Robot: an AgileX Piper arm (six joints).
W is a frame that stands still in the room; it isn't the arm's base.
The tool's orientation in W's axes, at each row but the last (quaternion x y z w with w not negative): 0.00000, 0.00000, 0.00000, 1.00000; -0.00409, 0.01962, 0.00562, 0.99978; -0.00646, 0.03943, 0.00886, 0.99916; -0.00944, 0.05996, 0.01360, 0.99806; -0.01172, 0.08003, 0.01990, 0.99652; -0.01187, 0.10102, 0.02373, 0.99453
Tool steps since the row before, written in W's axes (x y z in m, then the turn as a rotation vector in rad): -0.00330, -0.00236, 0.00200, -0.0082, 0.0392, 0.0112; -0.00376, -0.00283, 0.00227, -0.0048, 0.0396, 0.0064; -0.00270, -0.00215, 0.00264, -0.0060, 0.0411, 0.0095; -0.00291, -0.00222, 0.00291, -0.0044, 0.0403, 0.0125; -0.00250, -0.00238, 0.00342, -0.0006, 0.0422, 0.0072; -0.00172, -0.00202, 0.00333, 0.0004, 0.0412, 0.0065
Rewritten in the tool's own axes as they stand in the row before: -0.00330, -0.00236, 0.00200, -0.0082, 0.0392, 0.0112; -0.00388, -0.00280, 0.00210, -0.0046, 0.0396, 0.0065; -0.00294, -0.00213, 0.00239, -0.0060, 0.0411, 0.0096; -0.00329, -0.00219, 0.00250, -0.0048, 0.0402, 0.0127; -0.00310, -0.00234, 0.00291, -0.0001, 0.0420, 0.0081; -0.00244, -0.00199, 0.00286, 0.0009, 0.0410, 0.0076
